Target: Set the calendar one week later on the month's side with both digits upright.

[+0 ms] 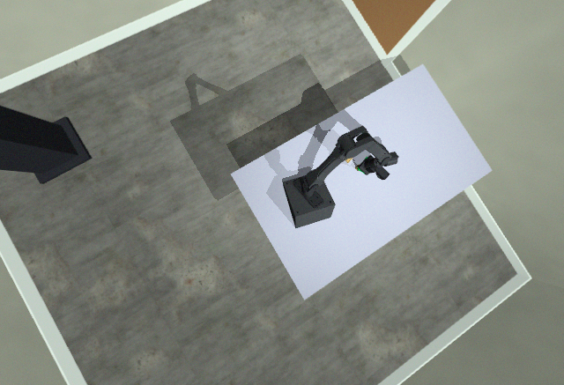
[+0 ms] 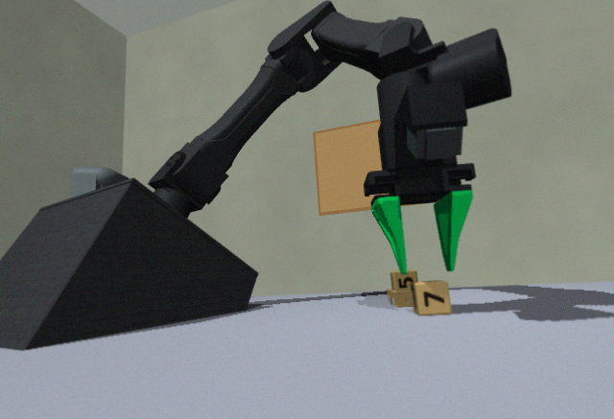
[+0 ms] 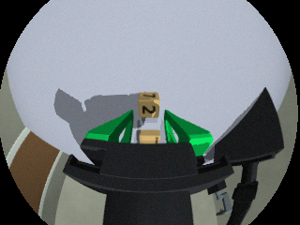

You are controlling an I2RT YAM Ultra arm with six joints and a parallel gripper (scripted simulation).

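The wooden cube lies 30 mm below my hand. From my hand the other things lie so: wooden tray (30 mm behind, 100 mm to the left, 40 mm below).
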